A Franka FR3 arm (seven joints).
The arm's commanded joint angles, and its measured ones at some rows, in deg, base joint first. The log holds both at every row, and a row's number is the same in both.
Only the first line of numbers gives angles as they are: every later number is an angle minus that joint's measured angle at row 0.
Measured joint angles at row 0: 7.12, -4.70, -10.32, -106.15, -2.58, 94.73, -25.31
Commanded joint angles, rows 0 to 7: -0.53, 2.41, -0.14, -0.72, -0.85, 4.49, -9.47; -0.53, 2.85, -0.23, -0.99, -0.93, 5.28, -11.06; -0.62, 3.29, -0.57, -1.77, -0.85, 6.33, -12.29; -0.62, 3.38, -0.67, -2.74, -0.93, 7.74, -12.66; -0.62, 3.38, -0.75, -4.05, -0.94, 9.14, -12.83; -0.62, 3.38, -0.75, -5.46, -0.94, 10.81, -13.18; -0.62, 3.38, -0.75, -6.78, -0.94, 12.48, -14.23; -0.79, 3.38, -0.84, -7.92, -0.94, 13.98, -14.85
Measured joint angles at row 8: -0.14, 4.46, -1.08, -3.21, -0.15, 9.08, -12.28
